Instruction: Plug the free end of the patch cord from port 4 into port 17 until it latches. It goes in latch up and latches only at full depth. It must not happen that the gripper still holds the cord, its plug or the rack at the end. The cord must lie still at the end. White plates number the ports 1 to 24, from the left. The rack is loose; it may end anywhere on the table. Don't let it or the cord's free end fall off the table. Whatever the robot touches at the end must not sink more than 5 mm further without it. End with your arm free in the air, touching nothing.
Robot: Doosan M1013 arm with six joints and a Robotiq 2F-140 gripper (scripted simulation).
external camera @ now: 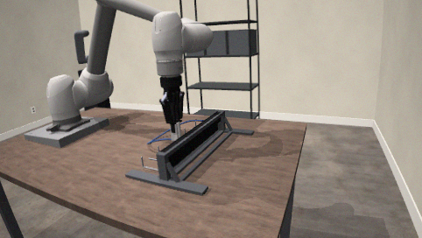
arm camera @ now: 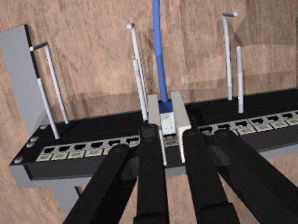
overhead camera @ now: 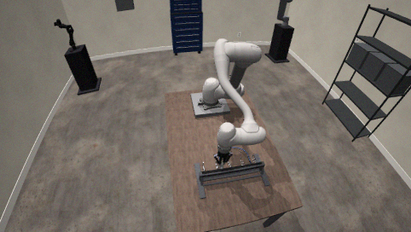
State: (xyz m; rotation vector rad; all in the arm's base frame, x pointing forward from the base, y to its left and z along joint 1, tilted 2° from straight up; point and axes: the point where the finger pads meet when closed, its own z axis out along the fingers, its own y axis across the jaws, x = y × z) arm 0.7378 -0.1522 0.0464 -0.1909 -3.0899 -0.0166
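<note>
My hand is 1 cm short of the plug and 3 cm above it.
</note>
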